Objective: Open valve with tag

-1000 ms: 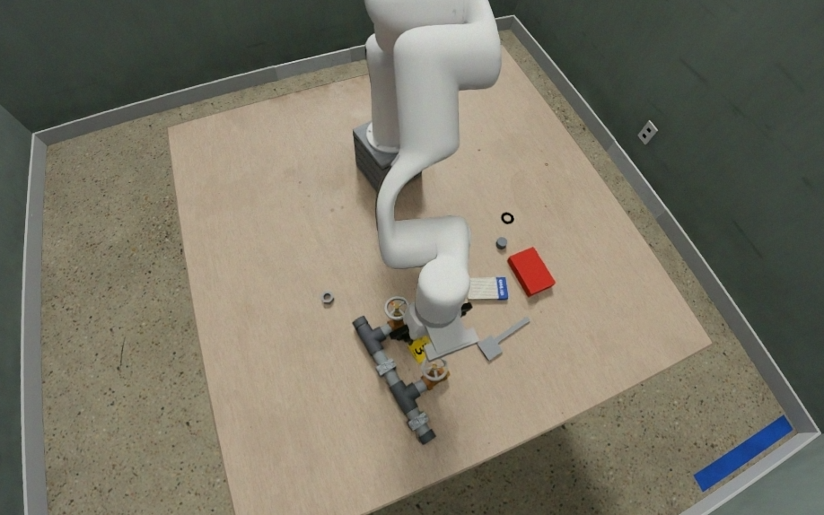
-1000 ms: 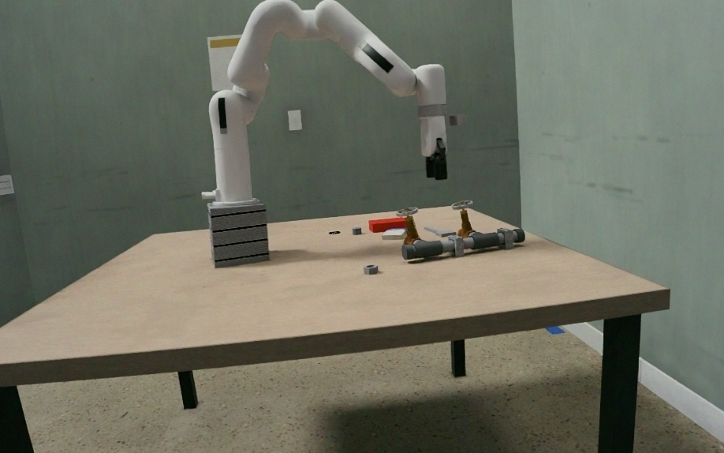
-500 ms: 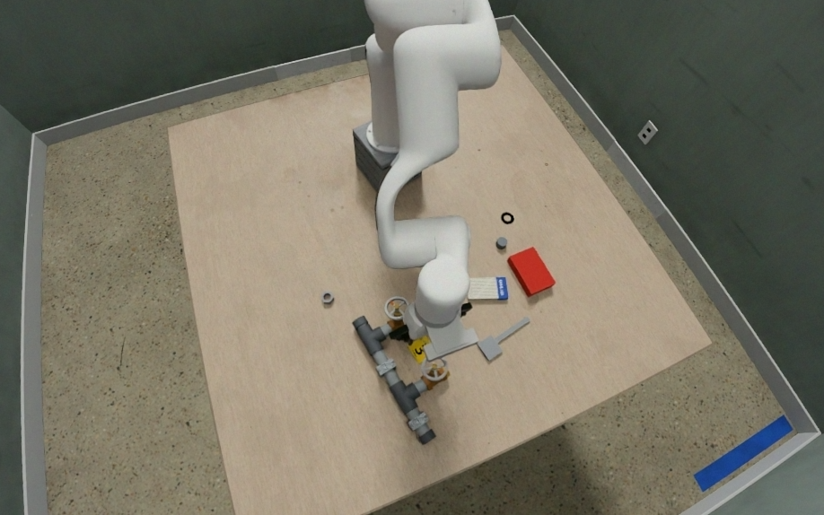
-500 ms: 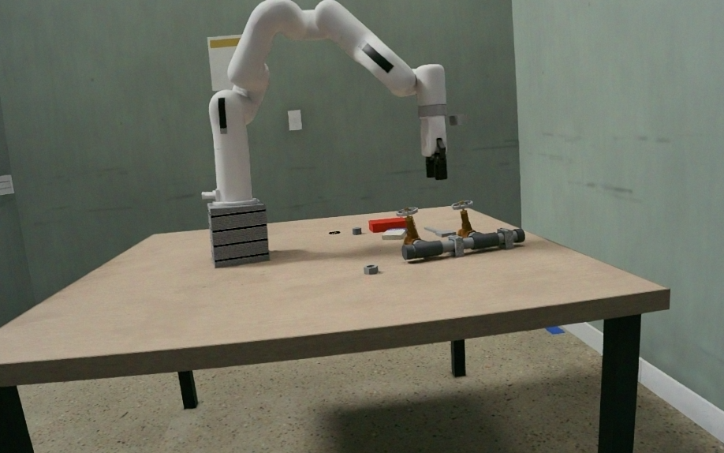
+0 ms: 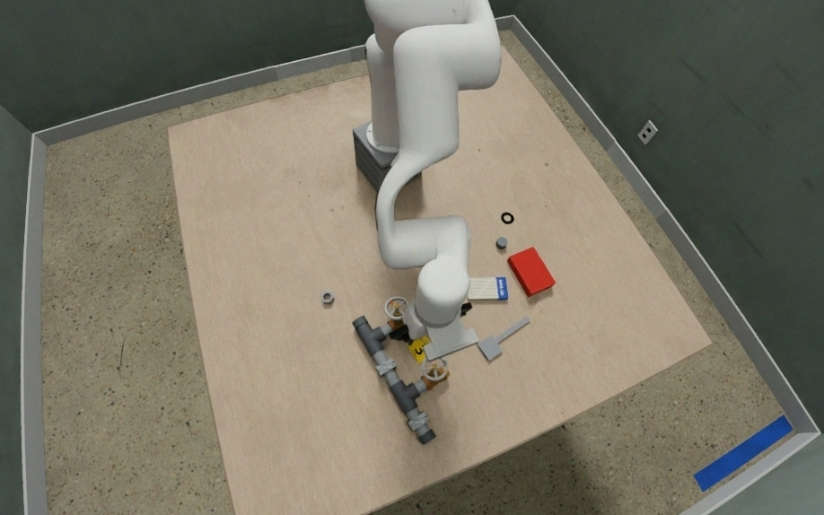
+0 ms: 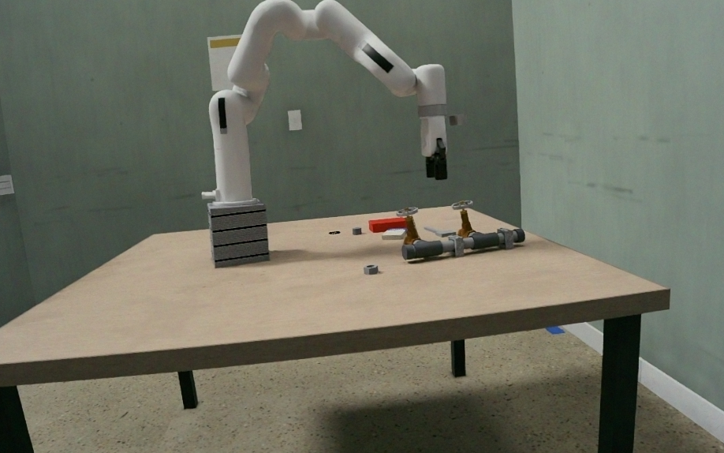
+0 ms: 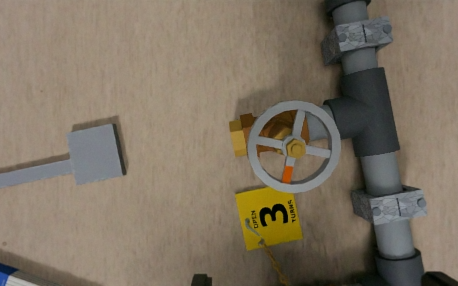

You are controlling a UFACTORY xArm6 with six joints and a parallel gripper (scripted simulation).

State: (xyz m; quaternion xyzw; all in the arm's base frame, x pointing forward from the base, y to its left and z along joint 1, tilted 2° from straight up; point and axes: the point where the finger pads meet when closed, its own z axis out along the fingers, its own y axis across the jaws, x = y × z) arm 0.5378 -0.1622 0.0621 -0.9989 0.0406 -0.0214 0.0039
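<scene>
Right now my hand is 200 mm above the yellow tag and 10 mm to the right of it. The rest, counted from my hand: grey scraper 200 mm to the left, 190 mm below, 70 mm ahead; white card 230 mm to the left, 190 mm below, 70 mm behind; red block 370 mm to the left, 180 mm below, 60 mm behind.
</scene>
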